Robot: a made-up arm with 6 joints.
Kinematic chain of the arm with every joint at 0, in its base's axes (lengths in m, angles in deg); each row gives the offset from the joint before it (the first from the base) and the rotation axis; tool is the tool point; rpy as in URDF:
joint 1: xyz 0 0 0.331 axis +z
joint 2: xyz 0 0 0 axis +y
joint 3: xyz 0.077 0 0.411 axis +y
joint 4: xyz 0.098 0 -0.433 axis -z
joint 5: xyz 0 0 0 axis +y
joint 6: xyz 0.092 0 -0.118 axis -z
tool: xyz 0 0 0 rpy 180 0 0
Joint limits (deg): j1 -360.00..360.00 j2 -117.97..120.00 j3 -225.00..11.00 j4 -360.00..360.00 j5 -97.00..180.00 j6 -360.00..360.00
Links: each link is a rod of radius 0.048 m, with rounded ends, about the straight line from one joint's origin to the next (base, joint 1, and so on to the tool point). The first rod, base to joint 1, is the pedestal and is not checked.
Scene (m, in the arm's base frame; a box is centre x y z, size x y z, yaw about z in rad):
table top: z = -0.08
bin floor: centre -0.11 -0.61 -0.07 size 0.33 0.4 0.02 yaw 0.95
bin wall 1: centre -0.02 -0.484 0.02 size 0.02 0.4 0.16 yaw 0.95
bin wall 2: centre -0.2 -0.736 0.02 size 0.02 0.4 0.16 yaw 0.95
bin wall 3: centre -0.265 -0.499 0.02 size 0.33 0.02 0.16 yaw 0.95
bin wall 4: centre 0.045 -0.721 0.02 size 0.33 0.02 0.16 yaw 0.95
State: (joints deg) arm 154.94 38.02 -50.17 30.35 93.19 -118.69
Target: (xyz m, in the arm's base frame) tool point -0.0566 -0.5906 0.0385
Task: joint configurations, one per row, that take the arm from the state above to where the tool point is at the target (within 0.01 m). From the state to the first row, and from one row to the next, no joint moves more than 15 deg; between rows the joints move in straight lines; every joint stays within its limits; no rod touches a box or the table.
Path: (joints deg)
1: 169.24 37.18 -52.74 32.76 94.23 -118.69
2: 183.55 36.33 -55.30 35.17 95.27 -118.69
3: 197.85 35.49 -57.87 37.58 96.31 -118.69
4: 212.16 34.65 -60.43 39.99 97.34 -118.69
5: 226.46 33.81 -63.00 42.40 98.38 -118.69
6: 240.77 32.96 -65.56 44.81 99.42 -118.69
7: 255.07 32.12 -68.13 47.22 100.46 -118.69
8: 255.36 42.64 -71.49 48.34 96.05 -118.69
9: 255.64 53.15 -74.86 49.46 91.65 -118.69

